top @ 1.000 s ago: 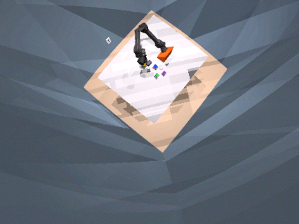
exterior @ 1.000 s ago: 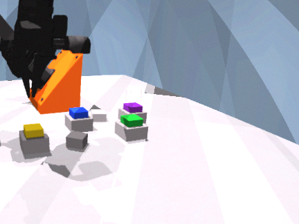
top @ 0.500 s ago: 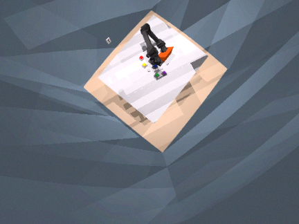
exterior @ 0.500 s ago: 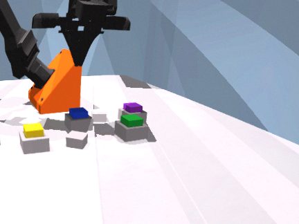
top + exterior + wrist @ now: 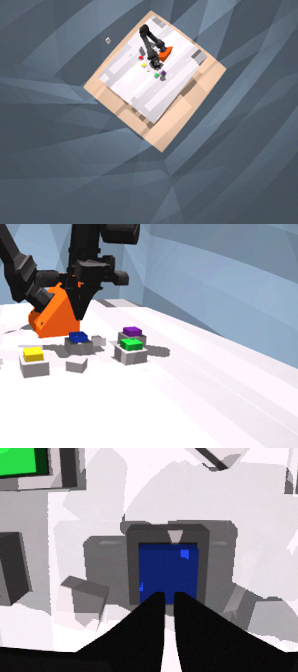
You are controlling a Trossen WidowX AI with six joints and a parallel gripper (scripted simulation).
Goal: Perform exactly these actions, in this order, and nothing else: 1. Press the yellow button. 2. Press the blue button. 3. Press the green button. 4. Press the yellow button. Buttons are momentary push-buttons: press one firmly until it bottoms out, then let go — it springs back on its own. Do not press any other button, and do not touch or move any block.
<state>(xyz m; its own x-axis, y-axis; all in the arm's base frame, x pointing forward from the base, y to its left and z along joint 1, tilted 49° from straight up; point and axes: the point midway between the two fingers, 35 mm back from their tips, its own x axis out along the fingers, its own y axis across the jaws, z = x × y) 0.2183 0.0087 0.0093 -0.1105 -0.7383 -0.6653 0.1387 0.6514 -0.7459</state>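
Right now my gripper tip is 30 mm above the blue button. Also, from my gripper tip: green button: 80 mm ahead, 70 mm to the left, 30 mm below; purple button: 10 mm ahead, 130 mm to the left, 30 mm below; small grey block: 80 mm ahead, 40 mm to the right, 60 mm below.
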